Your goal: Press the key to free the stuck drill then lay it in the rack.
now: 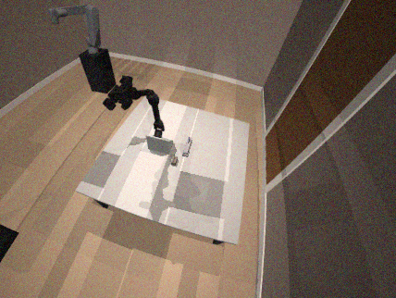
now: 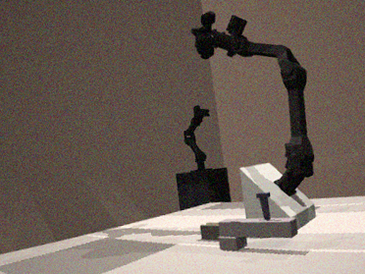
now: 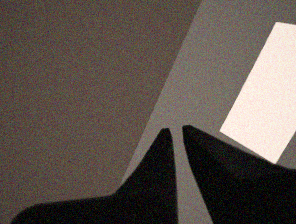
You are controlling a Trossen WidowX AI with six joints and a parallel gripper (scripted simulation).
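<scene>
Right now my gripper tip is 370 mm short of the dark key, 380 mm to the right of it and 660 mm above it. Also, from my gripper tip: grey block (360 mm ahead, 350 mm to the left, 710 mm below); then drill (360 mm ahead, 330 mm to the left, 700 mm below).
</scene>
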